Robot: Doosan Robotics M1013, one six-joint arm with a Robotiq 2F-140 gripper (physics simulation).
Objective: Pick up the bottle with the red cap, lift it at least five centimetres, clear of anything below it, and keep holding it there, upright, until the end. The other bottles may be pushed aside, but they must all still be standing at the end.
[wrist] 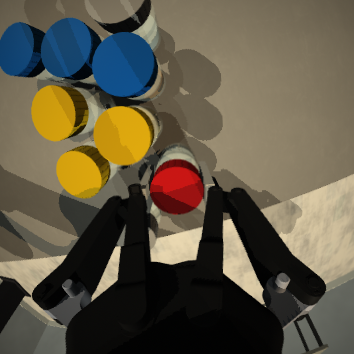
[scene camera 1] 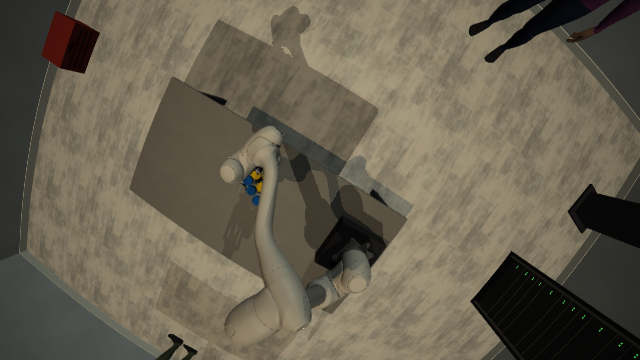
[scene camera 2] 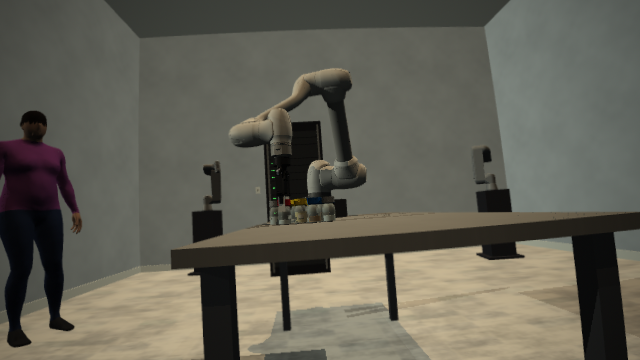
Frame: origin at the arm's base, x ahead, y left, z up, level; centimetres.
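Seen in the pictures: gripper, fingertip midpoint: (wrist: 177, 172) (scene camera 2: 284, 211); arm's base, link origin: (scene camera 1: 352, 256).
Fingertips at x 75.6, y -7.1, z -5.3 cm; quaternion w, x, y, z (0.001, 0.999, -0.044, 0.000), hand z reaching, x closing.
Pixels of each thing's middle, then the offset from my fingertips to it.
- bottle with the red cap, body centre: (wrist: 177, 172) (scene camera 2: 284, 212) dx +0.0, dy +0.0, dz -0.1 cm
- pale-capped bottle, body centre: (wrist: 130, 20) (scene camera 2: 328, 209) (scene camera 1: 243, 186) dx -2.0, dy +18.6, dz -0.1 cm
- pale bottle, body centre: (wrist: 141, 212) (scene camera 2: 275, 212) dx -6.2, dy -5.4, dz -0.1 cm
The bottle with the red cap (scene camera 2: 287, 202) (wrist: 176, 189) is upright between the two fingers of my gripper (scene camera 2: 283, 194) (wrist: 177, 172), which is shut on it just below the cap. In the second scene view its cap is level with the neighbouring caps; any gap under its base cannot be made out. Yellow-capped bottles (scene camera 1: 256, 174) (scene camera 2: 299, 201) (wrist: 123, 135) and blue-capped bottles (scene camera 1: 251, 190) (scene camera 2: 314, 200) (wrist: 124, 64) stand upright close by, on the left and upper left in the wrist view. In the first scene view the arm hides the red cap and the gripper.
A pale-capped bottle (wrist: 120, 11) stands beyond the blue caps. Another pale bottle (wrist: 153, 227) is partly hidden behind the left finger. The table (scene camera 1: 175, 150) (scene camera 2: 400, 240) has an edge near the gripper. The arm's dark base block (scene camera 1: 330, 245) is on the table.
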